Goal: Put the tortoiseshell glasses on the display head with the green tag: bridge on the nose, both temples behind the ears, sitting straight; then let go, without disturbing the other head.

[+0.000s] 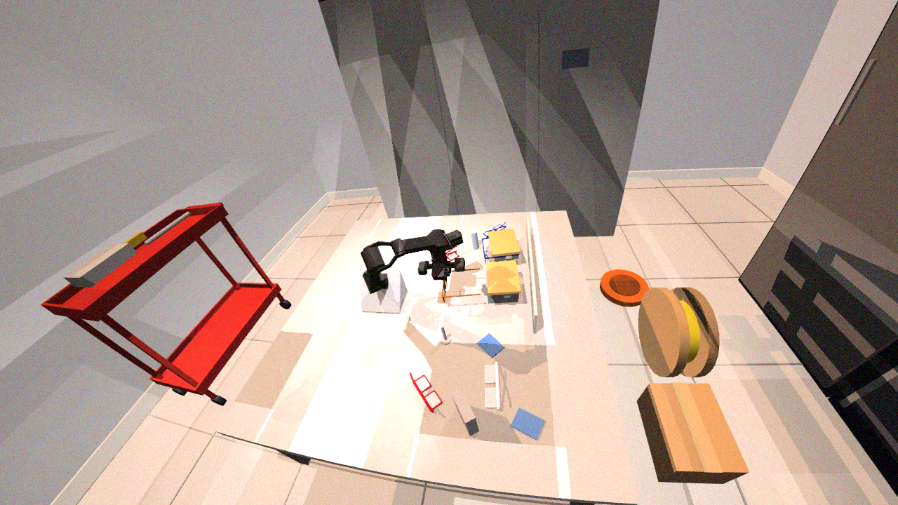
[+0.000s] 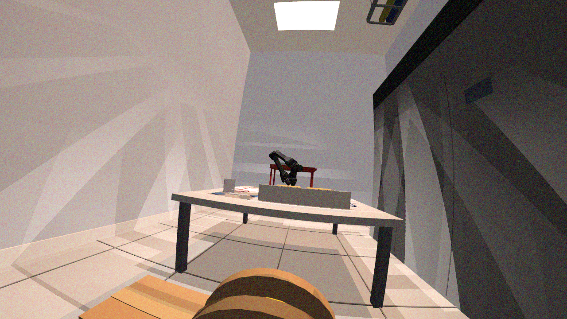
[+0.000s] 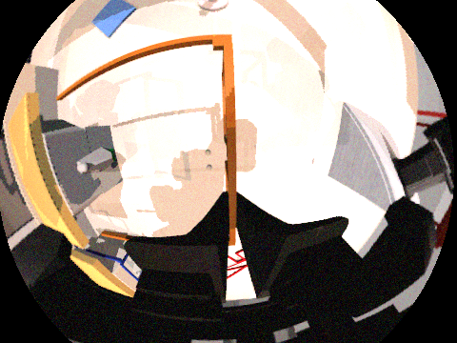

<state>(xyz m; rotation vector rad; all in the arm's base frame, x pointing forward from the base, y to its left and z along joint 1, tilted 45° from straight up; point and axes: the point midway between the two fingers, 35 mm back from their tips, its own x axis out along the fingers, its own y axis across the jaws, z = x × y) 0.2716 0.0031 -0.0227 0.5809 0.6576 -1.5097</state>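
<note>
The grey display head lies 21 cm ahead of my gripper tip, 3 cm to the right of it and 1 cm below it. The rest, counted from my gripper tip: thin upright board: 36 cm ahead, 8 cm to the left, 1 cm below; small post: 2 cm ahead, 24 cm to the right, 4 cm below; grey block: 11 cm ahead, 52 cm to the right, 1 cm below.
</note>
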